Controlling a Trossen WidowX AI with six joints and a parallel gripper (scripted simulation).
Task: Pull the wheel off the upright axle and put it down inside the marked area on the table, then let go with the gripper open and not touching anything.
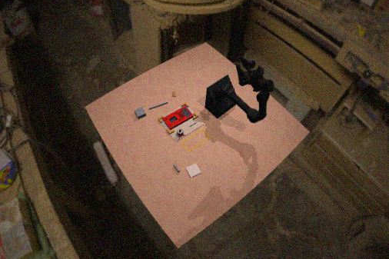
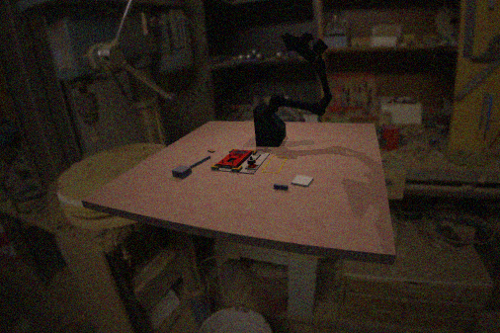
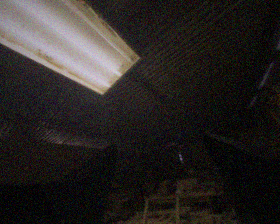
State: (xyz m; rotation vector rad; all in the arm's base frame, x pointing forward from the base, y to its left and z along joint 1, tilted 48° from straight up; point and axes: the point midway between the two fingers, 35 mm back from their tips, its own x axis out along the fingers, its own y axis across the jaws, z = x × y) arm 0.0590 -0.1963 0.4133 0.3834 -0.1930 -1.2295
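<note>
Now: the dark wheel 30 cm ahead of my gripper tip, 13 cm to the right of it and 58 cm below it. The rest, counted from my gripper tip: tan wooden piece 12 cm ahead, 44 cm to the right, 62 cm below; then white square tile 40 cm ahead, 14 cm to the left, 62 cm below; then thin dark rod 28 cm ahead, 43 cm to the right, 61 cm below.
</note>
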